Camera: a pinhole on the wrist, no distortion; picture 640 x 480 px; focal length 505.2 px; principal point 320.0 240.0 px. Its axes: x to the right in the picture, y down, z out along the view. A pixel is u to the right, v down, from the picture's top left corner.
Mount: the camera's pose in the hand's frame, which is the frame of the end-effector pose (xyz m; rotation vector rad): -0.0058 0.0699 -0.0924 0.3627 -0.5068 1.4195
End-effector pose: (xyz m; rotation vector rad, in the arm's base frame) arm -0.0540 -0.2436 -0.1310 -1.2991 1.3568 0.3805
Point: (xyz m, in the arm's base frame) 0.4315 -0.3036 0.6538
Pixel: outside the picture
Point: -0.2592 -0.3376 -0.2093
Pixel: behind the camera
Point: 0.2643 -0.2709 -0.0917
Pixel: 63.6 58.1
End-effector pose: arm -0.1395 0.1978 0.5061 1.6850 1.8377 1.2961
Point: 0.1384 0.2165 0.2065
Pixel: 452.1 341.4
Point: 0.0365 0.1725 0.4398
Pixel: 585.7 385.8
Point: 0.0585 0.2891 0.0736
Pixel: 332.5 267.2
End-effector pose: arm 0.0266 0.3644 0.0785 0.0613 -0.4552 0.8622
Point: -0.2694 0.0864 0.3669
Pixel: 525.3 439.2
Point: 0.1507 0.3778 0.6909
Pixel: outside the picture
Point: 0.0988 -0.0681 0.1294
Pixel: 21.8 449.8
